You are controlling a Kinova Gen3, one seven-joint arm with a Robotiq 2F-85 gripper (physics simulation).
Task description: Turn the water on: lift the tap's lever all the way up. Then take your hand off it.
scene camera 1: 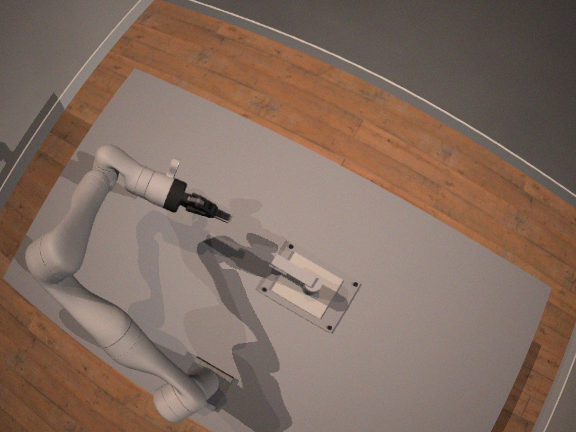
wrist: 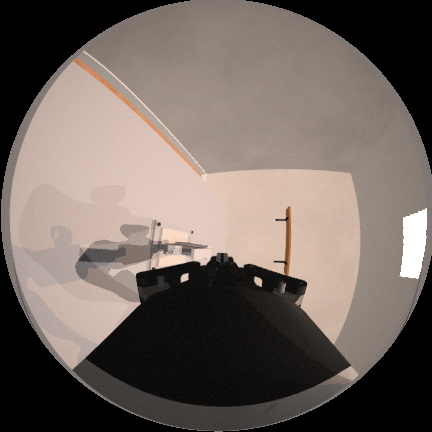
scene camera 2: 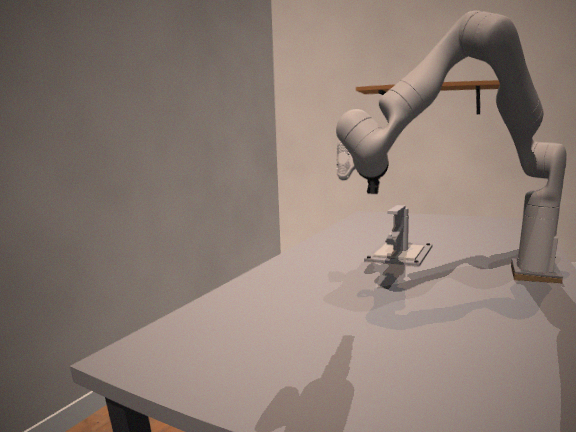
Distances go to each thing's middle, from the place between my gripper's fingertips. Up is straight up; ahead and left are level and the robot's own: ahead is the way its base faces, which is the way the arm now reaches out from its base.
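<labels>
There is the grey base plate [scene camera 1: 344,294], and my hand is 24 cm to the left of it and 3 cm past it. My hand is also 26 cm above the plate.
</labels>
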